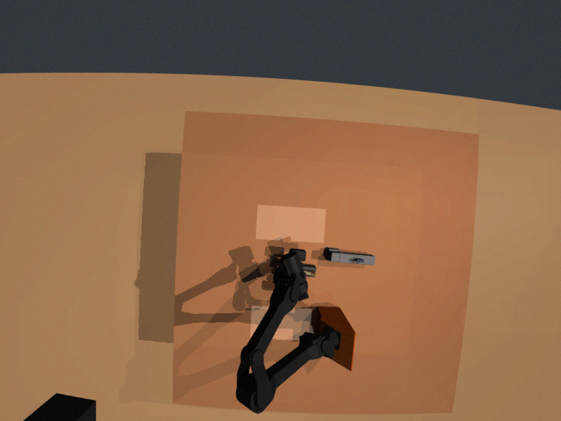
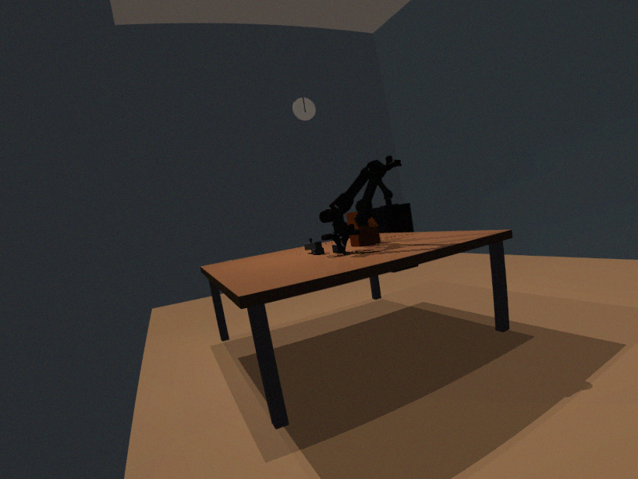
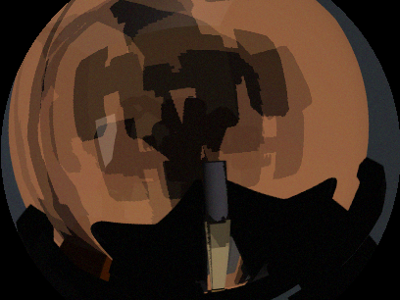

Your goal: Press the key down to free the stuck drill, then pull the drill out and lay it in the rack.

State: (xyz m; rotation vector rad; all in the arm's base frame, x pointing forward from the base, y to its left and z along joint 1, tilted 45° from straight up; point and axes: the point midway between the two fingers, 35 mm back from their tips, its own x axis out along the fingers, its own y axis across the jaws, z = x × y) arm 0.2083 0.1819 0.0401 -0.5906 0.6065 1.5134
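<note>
Now: gripper tip 40 mm to the left of the drill and 40 mm below it. Also, from my gripper tip: dark block: 60 mm to the right, 10 mm above.
</note>
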